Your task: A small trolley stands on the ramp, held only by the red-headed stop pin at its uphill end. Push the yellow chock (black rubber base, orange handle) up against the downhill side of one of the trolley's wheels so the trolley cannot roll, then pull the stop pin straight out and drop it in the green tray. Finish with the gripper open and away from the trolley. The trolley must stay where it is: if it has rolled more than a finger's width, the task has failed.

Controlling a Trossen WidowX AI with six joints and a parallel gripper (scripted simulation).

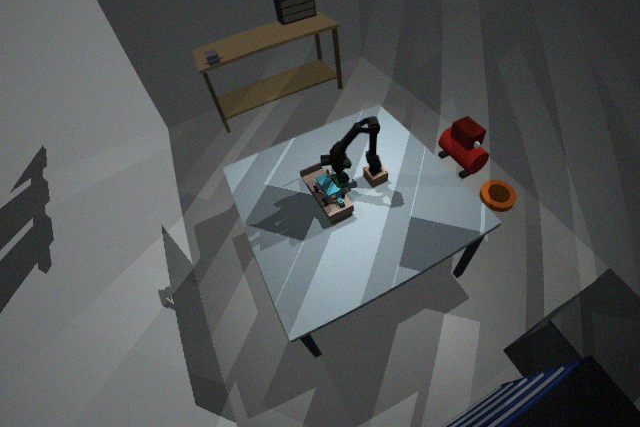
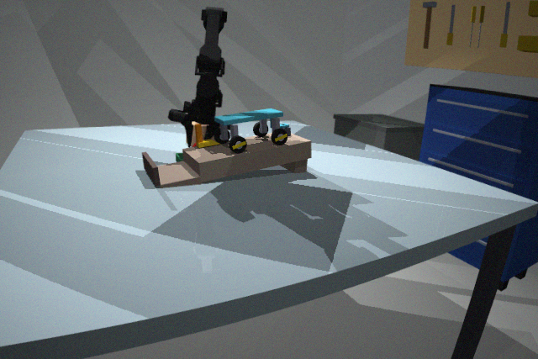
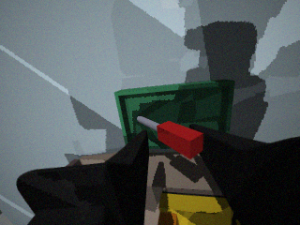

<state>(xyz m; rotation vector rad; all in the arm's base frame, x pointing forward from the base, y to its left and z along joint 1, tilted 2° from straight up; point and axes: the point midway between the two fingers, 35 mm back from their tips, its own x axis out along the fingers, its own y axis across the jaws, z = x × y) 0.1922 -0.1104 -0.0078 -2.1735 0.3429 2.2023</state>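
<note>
The green tray is 50 mm below my gripper tip. The rest, counted from my gripper tip: tan ramp (130 mm ahead, 100 mm to the left, 10 mm above); yellow chock (60 mm ahead, 10 mm to the left, 40 mm above); red-headed stop pin (10 mm to the right).
</note>
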